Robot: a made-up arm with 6 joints.
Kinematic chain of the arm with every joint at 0, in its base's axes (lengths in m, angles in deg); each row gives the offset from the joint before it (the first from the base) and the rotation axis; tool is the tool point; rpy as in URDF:
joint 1: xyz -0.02 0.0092 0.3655 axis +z
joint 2: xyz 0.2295 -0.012 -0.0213 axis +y
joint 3: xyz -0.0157 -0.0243 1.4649 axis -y
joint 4: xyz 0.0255 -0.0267 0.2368 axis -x
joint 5: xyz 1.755 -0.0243 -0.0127 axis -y
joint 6: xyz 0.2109 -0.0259 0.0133 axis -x
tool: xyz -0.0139 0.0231 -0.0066 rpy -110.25 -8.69 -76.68
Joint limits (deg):
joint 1: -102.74..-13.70
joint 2: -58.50..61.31
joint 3: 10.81..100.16
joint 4: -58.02..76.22
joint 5: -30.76..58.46
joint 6: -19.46..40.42
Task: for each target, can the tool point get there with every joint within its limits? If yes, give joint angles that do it. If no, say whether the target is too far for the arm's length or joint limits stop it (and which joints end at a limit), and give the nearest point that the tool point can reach.
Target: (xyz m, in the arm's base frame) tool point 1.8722 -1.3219 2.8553
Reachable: yes | joints -33.18 17.76 43.45 13.79 14.34 -3.28
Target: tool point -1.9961 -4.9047 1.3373
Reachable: no: too far | nearest point -0.9333 -3.3562 1.2079 | short by 1.883 m
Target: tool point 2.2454 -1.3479 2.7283
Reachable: yes | joints -31.21 39.17 68.33 46.53 48.51 20.55
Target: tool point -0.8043 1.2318 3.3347
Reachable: yes | joints -60.94 -22.40 92.37 0.57 27.57 14.32
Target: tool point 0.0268 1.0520 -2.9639
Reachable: no: joint limits stop it (at a limit: joint 1, joint 2, joint 3, joint 5, joint 6) | nearest point 2.7267 -0.6924 -0.3668 | short by 4.132 m
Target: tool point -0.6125 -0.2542 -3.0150
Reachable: no: joint limits stop it (at a limit: joint 1, joint 2, joint 3, joint 5, joint 6) | nearest point -0.7210 -2.7360 -0.3688 | short by 3.630 m
